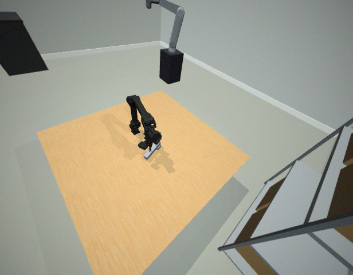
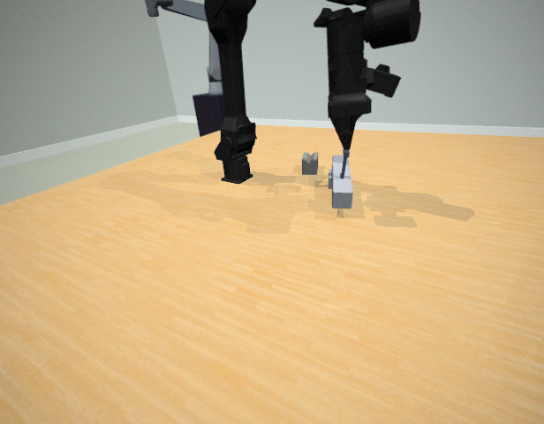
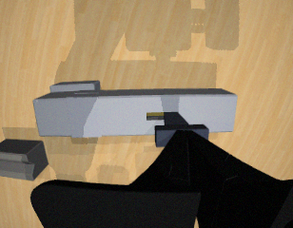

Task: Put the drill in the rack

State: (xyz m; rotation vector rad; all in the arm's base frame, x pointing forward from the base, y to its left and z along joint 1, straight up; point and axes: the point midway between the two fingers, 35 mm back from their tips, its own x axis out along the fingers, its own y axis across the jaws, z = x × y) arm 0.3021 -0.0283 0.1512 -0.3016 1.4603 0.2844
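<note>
Now: the drill 30 mm behind my gripper tip, 50 mm to the left of it and 70 mm below it. The rest, counted from my gripper tip: rack (150 mm behind, 160 mm to the left, 100 mm below); dark key (30 mm below); light grey block (20 mm behind, 30 mm to the left, 80 mm below).
</note>
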